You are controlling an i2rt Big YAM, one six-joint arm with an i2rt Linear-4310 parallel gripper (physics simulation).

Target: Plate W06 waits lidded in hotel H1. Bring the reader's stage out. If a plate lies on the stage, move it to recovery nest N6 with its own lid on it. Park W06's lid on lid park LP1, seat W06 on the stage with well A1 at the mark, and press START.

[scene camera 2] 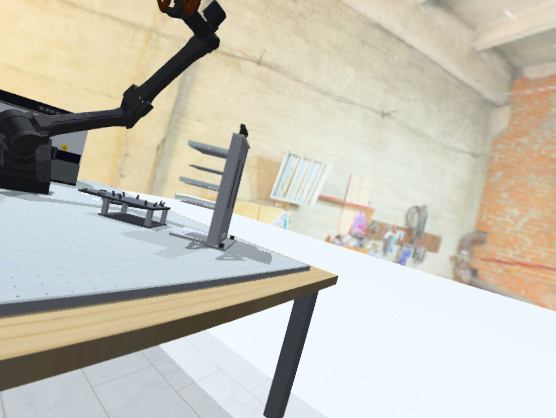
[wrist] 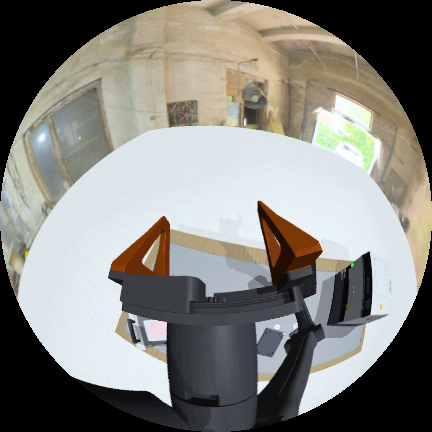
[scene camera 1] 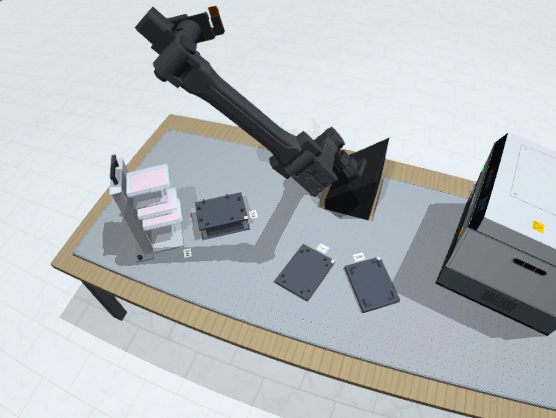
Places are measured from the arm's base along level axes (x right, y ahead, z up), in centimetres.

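Where they show: gripper, between the fingertips: [wrist: 209, 212] [scene camera 1: 198, 14]; arm's base, origin of its link: [scene camera 2: 18, 158] [scene camera 1: 350, 173].
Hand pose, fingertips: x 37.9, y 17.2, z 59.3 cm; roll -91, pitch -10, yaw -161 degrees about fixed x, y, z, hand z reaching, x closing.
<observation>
Things, the pixels of their centre, and the offset from my fingertips.
- hotel, middle of its body: [scene camera 2: 218, 182] [scene camera 1: 143, 202] [wrist: 160, 329] dy +24.0, dx +17.1, dz -51.3 cm
- top plate, middle of its body: [scene camera 1: 147, 179] [scene camera 2: 212, 148] [wrist: 160, 329] dy +21.6, dx +13.8, dz -41.9 cm
- flat dark plate holder with pegs, middle of its body: [scene camera 1: 305, 270] [wrist: 269, 342] dy +19.2, dx -34.5, dz -67.9 cm
- reader, middle of its body: [scene camera 1: 526, 232] [scene camera 2: 40, 141] [wrist: 364, 294] dy -5.7, dx -96.7, dz -51.3 cm
My gripper [scene camera 1: 215, 15] [scene camera 2: 176, 4] [wrist: 209, 212] is open and empty, high above the table's far left side and clear of everything. The hotel [scene camera 1: 134, 227] [scene camera 2: 227, 190] stands at the table's left end. It holds several pink-welled plates at different levels; the top plate [scene camera 1: 148, 180] [wrist: 156, 330] shows clearest. I cannot tell which is W06. A flat dark plate holder with pegs [scene camera 1: 305, 272] and one with corner brackets [scene camera 1: 372, 285] lie mid-table, their tags too blurred to read surely. The reader [scene camera 1: 492, 255] [wrist: 352, 295] stands at the right. Its stage does not show in these views.
A raised dark stand [scene camera 1: 221, 210] [scene camera 2: 132, 200] with upright pegs stands right of the hotel in scene camera 1. The arm's black base [scene camera 1: 352, 192] stands at the table's far edge, between the stand and the reader. The arm stretches up and left from it.
</observation>
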